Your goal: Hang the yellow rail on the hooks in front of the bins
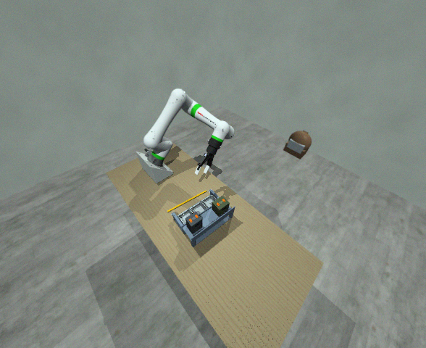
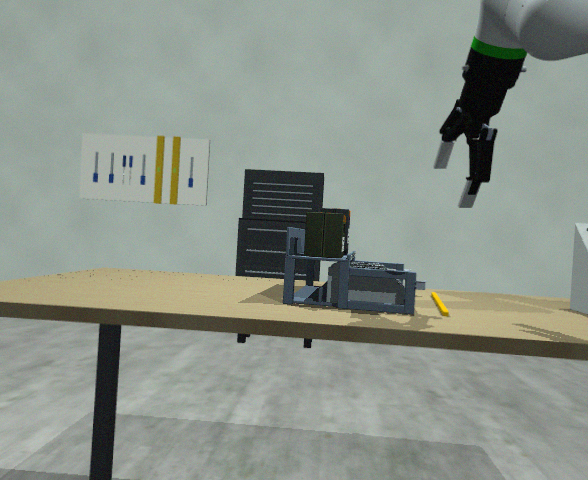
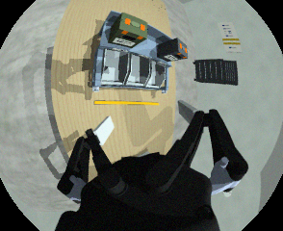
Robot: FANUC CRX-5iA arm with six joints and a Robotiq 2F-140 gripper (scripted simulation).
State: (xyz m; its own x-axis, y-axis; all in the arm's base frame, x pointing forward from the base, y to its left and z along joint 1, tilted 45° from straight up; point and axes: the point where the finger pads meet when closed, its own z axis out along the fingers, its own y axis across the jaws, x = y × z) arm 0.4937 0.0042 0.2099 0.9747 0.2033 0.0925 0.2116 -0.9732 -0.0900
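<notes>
The yellow rail is 27 cm below my hand, 14 cm to the right of it and 2 cm behind it.
</notes>
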